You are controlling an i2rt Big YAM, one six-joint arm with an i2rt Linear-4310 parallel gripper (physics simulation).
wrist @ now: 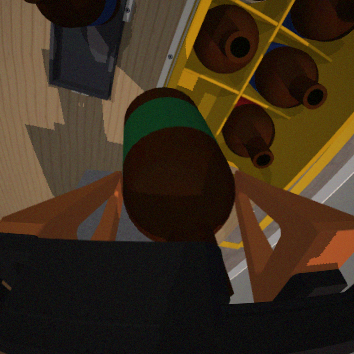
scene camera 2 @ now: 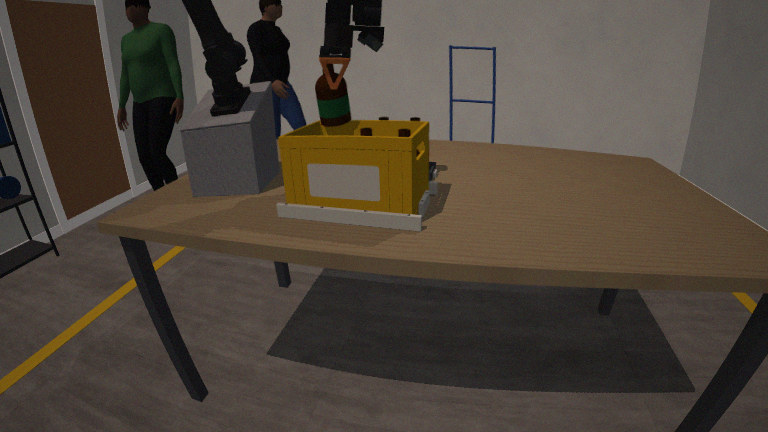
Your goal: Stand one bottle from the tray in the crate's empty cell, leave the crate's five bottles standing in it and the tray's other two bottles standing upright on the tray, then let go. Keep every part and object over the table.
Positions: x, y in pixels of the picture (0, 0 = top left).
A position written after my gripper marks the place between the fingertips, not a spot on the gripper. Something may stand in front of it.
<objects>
my gripper: wrist 178, 178; scene camera 2 334, 88
</objects>
